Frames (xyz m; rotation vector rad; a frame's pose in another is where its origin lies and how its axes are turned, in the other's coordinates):
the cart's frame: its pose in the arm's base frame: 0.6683 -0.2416 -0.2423 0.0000 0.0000 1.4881
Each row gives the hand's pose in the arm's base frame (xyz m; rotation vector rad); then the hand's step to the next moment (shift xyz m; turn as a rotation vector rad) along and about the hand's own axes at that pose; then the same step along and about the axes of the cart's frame.
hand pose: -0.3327 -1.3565 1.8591 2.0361 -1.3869 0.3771
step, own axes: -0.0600 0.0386 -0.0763 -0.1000 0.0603 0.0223
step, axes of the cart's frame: 0.0790 0.0572 0.0374 0.0354 0.1008 -0.0520
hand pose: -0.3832 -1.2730 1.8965 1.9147 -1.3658 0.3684
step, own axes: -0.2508 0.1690 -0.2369 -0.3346 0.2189 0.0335
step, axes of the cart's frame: 0.2957 0.2329 0.0766 0.1443 0.3476 -0.1392
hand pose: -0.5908 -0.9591 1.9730 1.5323 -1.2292 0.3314
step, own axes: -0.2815 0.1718 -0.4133 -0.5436 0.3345 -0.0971
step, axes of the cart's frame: 0.5070 0.1447 0.0394 0.3658 0.5000 -0.1817
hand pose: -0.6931 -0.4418 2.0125 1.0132 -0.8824 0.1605
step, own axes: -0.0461 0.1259 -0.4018 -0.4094 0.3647 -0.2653
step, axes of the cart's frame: 0.4094 -0.1014 -0.0394 0.4932 0.3417 -0.1049
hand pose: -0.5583 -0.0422 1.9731 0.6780 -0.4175 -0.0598
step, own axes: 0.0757 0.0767 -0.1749 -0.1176 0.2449 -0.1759
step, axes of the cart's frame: 0.1603 -0.1192 -0.0479 0.3122 0.0842 -0.0130
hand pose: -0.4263 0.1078 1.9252 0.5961 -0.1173 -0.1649
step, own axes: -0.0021 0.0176 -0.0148 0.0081 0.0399 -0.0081
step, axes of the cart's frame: 0.0230 -0.0005 -0.0023 0.0365 -0.0110 0.0165
